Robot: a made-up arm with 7 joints. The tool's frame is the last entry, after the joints.
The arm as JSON. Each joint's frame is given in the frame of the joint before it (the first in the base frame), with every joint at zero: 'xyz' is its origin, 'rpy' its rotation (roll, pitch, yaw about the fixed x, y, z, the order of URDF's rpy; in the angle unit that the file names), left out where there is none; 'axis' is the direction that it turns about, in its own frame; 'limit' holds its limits. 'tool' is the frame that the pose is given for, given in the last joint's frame.
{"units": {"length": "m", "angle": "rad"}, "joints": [
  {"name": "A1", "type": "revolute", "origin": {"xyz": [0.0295, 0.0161, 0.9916], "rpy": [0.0, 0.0, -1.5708]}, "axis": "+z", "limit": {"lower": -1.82, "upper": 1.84}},
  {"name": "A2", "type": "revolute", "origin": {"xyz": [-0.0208, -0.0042, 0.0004], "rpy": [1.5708, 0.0, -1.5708]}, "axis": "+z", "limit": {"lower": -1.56, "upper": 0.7}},
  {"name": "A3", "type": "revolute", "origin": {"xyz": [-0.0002, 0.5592, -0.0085], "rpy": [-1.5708, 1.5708, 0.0]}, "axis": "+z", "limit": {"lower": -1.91, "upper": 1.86}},
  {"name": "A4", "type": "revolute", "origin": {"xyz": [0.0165, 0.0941, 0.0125], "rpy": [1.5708, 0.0, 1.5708]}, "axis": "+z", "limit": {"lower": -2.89, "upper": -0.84}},
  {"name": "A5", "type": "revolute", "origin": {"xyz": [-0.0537, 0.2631, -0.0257], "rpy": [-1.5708, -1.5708, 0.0]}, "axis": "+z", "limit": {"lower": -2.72, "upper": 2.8}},
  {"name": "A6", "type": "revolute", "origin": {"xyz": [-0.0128, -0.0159, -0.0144], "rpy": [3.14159, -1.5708, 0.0]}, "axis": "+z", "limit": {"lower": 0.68, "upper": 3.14}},
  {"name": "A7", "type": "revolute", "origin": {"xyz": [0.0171, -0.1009, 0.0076], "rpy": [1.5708, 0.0, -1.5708]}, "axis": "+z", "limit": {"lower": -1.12, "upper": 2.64}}
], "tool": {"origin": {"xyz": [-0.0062, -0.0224, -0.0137], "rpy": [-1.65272, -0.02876, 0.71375]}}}
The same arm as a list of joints. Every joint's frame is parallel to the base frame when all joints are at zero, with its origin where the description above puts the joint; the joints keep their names.
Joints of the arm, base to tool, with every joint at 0 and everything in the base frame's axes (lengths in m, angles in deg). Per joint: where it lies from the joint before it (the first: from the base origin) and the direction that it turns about. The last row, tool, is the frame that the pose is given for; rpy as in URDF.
A1: axis 0 0 1 origin 0.0295 0.0161 0.9916
A2: axis 0 1 0 origin -0.0042 0.0208 0.0004
A3: axis 0 0 1 origin 0.0002 -0.0085 0.5592
A4: axis 0 -1 0 origin 0.0941 -0.0165 0.0125
A5: axis 0 0 1 origin -0.0537 0.0257 0.2631
A6: axis 0 -1 0 origin -0.0159 0.0128 -0.0144
A7: axis 0 0 -1 origin 0.1009 -0.0076 0.0171
tool: origin -0.0062 0.0224 0.0137 rpy 85.31 1.65 -40.9
Joint limits (deg, base to tool): -104.28..105.42 -89.38..40.11 -109.43..106.57 -165.58..-48.13 -155.84..160.43 38.96..179.91 -64.17..151.26

